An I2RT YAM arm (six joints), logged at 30 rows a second.
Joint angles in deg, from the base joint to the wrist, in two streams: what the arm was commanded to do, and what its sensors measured. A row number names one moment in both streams.
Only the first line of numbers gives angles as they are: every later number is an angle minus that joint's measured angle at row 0.
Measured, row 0:
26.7, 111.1, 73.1, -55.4, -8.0, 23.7
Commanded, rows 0 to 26:
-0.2, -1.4, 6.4, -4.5, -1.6, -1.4
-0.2, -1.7, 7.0, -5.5, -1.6, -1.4
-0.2, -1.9, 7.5, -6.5, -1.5, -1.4
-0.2, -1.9, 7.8, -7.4, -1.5, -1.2
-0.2, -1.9, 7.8, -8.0, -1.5, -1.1
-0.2, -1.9, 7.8, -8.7, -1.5, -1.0
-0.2, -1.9, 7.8, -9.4, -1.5, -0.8
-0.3, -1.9, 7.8, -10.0, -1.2, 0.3
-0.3, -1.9, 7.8, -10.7, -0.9, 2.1
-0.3, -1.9, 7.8, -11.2, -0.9, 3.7
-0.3, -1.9, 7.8, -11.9, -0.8, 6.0
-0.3, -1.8, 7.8, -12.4, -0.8, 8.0
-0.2, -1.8, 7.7, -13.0, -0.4, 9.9
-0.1, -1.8, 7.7, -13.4, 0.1, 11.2
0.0, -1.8, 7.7, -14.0, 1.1, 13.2
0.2, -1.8, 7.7, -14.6, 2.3, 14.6
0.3, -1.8, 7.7, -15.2, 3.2, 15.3
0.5, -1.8, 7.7, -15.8, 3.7, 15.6
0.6, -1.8, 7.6, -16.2, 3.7, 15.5
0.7, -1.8, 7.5, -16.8, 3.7, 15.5
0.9, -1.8, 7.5, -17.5, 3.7, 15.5
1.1, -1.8, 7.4, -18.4, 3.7, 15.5
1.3, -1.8, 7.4, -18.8, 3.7, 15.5
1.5, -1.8, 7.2, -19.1, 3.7, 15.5
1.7, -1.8, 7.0, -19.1, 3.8, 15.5
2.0, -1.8, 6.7, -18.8, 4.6, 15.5
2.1, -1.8, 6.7, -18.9, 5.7, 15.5
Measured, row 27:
1.3, -0.4, 6.8, -19.0, 3.0, 14.4
